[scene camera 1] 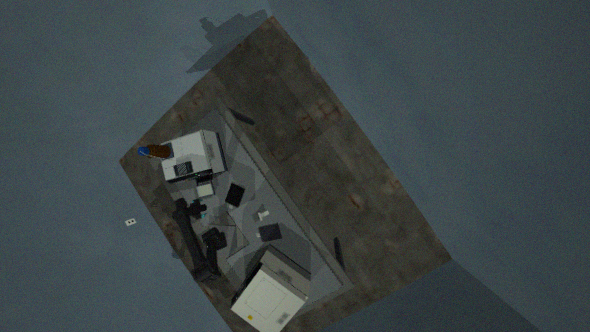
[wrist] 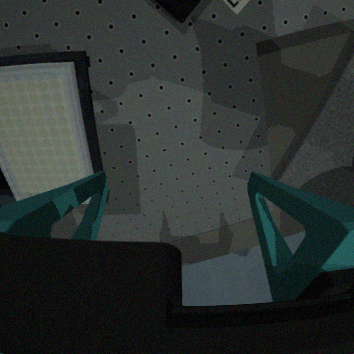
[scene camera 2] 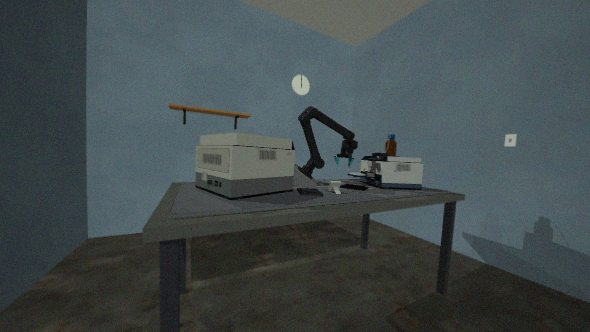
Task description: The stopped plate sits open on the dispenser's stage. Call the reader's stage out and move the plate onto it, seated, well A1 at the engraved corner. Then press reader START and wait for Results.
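Seen in the pictures: gripper, fingertip midpoint: point(wrist: 177, 179) point(scene camera 2: 342, 167); arm's base, link origin: point(scene camera 1: 220, 241) point(scene camera 2: 304, 173).
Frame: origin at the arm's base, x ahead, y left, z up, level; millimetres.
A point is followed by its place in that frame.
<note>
The plate point(scene camera 1: 205, 189) {x 81, y 417, z 15 mm} point(wrist: 45, 130) {x 80, y 399, z 11 mm}, pale with rows of wells and no lid, sits on the dispenser's dark-rimmed stage point(wrist: 88, 110) {x 87, y 361, z 4 mm}, which sticks out from the dispenser point(scene camera 1: 189, 150) {x 196, y 690, z 159 mm} point(scene camera 2: 401, 173) {x 296, y 628, z 42 mm}. The lettering and well A1 cannot be made out. My gripper point(scene camera 1: 198, 209) {x 47, y 298, z 61 mm} point(scene camera 2: 344, 162) {x 47, y 298, z 61 mm} point(wrist: 177, 179) {x 47, y 298, z 61 mm} is open and empty, pointing down above the table beside the plate. In the wrist view the plate is at the left, partly behind the left finger. The reader point(scene camera 1: 270, 300) {x 321, y -425, z 222 mm} point(scene camera 2: 245, 162) {x 507, y -459, z 93 mm} is a large off-white box at the table's other end. Its stage and START button do not show.
A brown bottle point(scene camera 1: 159, 151) {x 61, y 744, z 260 mm} point(scene camera 2: 391, 146) {x 57, y 739, z 248 mm} with a blue cap stands at the dispenser's back. A black flat piece point(scene camera 1: 235, 194) {x 257, y 286, z -53 mm}, a small white stand point(scene camera 1: 263, 214) {x 404, y 59, z -48 mm} point(scene camera 2: 335, 187) {x 393, y 60, z -41 mm} and a dark pad point(scene camera 1: 270, 232) {x 388, y -94, z -61 mm} point(scene camera 2: 310, 191) {x 405, y -99, z -61 mm} lie between the two machines.
</note>
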